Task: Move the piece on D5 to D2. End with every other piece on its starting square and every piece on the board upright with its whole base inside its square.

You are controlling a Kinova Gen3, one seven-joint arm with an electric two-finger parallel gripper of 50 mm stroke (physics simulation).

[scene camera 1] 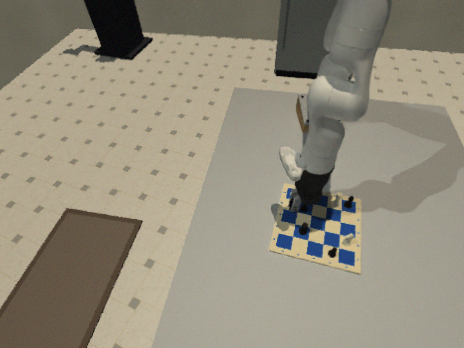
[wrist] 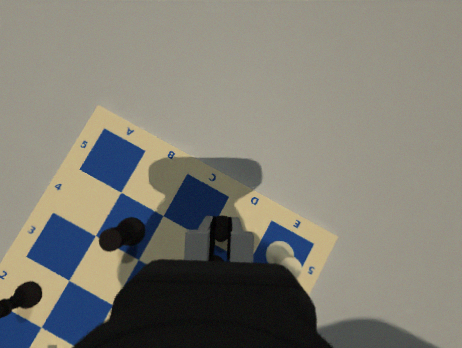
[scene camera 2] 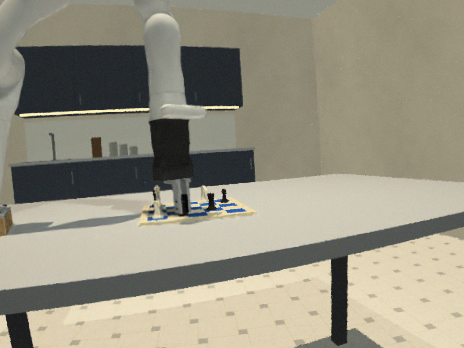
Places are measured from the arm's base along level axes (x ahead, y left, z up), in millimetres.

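Pixels of known places: gripper, fingertip midpoint: (scene camera 1: 293, 208) (wrist: 221, 230) (scene camera 2: 183, 212).
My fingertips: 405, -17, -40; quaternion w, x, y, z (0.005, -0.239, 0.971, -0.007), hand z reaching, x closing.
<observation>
Behind a point stands the place of what it marks, as x, y, z.
My gripper (scene camera 1: 295, 203) {405, -17, -40} (scene camera 2: 183, 209) {405, -17, -40} (wrist: 221, 230) {405, -17, -40} points down at the board and is shut on the black piece at D5. The round dark head of that black piece (wrist: 220, 230) {408, -21, -15} shows between the finger pads in the wrist view; its base is hidden, so I cannot tell whether it touches the board. The chessboard (scene camera 1: 276, 245) {525, -38, -46} (scene camera 2: 246, 214) {522, -54, -49} (wrist: 95, 117) {538, -43, -45} lies flat. Another black piece (scene camera 1: 304, 208) {402, 12, -35} (wrist: 216, 255) {399, 2, -44} stands close by on D4, partly hidden by the gripper. The upper part of file D shows beside the fingers; D2 is hidden in the wrist view.
A white piece (scene camera 2: 158, 208) {359, -27, -26} (wrist: 280, 252) {361, -27, -32} stands on E5, right beside the gripper. A black piece (scene camera 1: 303, 229) {470, 18, -29} (scene camera 2: 211, 201) {466, 14, -28} (wrist: 131, 231) {463, 15, -32} stands on B4. Another black piece (scene camera 1: 332, 252) {510, 95, -32} (scene camera 2: 224, 195) {507, 93, -29} (wrist: 29, 294) {504, 91, -39} stands on A2. White and black pieces stand near the board's far right side.
</observation>
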